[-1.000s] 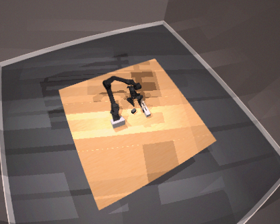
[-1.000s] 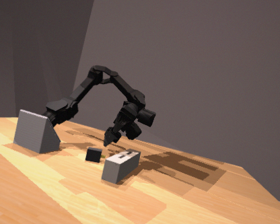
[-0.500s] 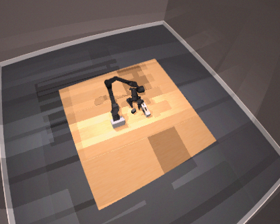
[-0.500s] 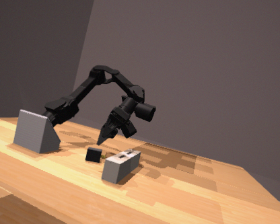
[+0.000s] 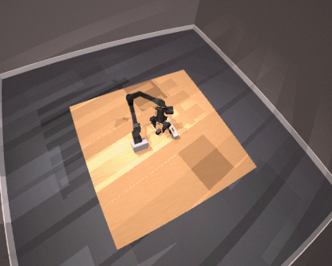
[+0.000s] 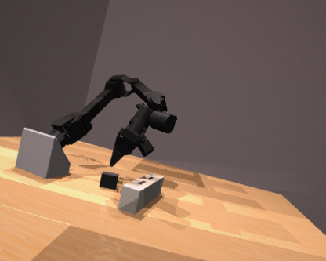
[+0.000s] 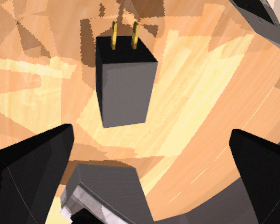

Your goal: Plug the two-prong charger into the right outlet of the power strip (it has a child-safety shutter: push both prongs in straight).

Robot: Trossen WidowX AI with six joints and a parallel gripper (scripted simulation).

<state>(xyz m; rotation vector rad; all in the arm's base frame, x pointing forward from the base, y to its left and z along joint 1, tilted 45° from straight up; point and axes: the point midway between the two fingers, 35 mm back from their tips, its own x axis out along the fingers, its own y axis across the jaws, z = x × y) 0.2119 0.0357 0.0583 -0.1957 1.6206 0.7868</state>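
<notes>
Right now my gripper tip is 10 mm short of the black two-prong charger, 20 mm to the right of it and 50 mm above it.
</notes>
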